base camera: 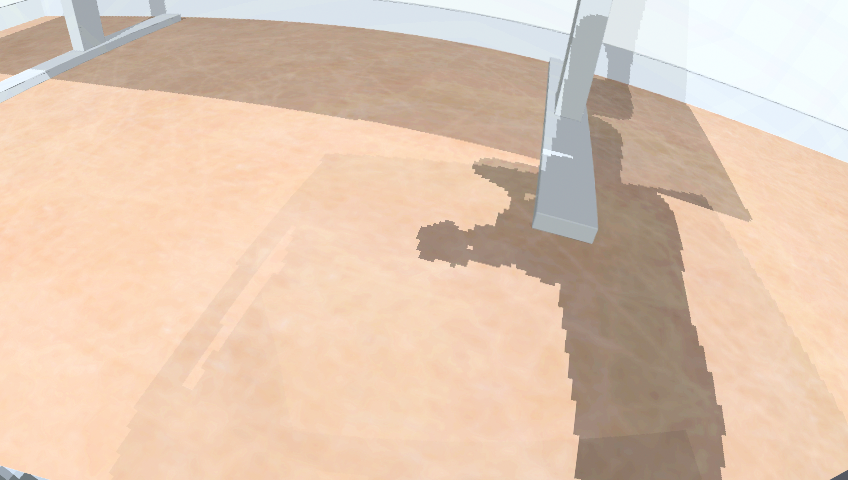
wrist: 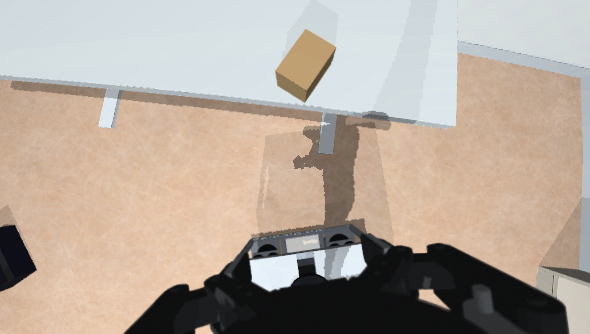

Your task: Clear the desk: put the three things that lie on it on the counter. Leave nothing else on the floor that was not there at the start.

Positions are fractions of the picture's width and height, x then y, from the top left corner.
Labels:
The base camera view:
white desk: 0.67, 0.43
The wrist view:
my gripper: 0.52, 0.77
tan cardboard box: 0.51, 0.20
white desk: 0.68, 0.21

